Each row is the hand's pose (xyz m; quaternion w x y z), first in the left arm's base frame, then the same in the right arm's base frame.
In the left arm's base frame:
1: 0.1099 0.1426 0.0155 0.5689 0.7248 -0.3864 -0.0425
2: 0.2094 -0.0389 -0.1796 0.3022 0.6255 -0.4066 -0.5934
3: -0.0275 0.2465 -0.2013 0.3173 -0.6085 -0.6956 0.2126
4: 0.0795 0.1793 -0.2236 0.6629 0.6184 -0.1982 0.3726
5: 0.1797 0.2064 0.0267 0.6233 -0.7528 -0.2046 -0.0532
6: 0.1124 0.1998 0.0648 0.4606 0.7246 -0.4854 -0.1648
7: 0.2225 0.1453 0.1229 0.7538 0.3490 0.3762 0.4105
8: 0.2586 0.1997 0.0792 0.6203 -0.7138 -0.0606 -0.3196
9: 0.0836 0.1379 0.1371 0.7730 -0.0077 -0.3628 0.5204
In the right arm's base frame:
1: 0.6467 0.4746 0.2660 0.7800 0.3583 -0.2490 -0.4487
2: 0.4733 0.2561 0.2104 0.4059 0.0659 -0.4740 -0.7786
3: 0.4252 0.6241 0.1936 0.5217 -0.6450 -0.2174 0.5143
4: 0.4340 0.5036 0.1504 0.8571 0.4972 0.0598 -0.1211
5: 0.7015 0.4821 0.1884 0.4427 -0.8192 0.3135 0.1861
6: 0.7049 0.5215 0.2552 0.7055 0.2960 -0.4051 -0.5005
7: 0.7885 0.4153 0.2412 0.6181 0.4281 0.6514 -0.1017
8: 0.7788 0.4321 0.1651 0.3100 -0.8737 0.3667 -0.0781
9: 0.7408 0.4966 0.3445 0.9391 -0.0113 0.1715 0.2976

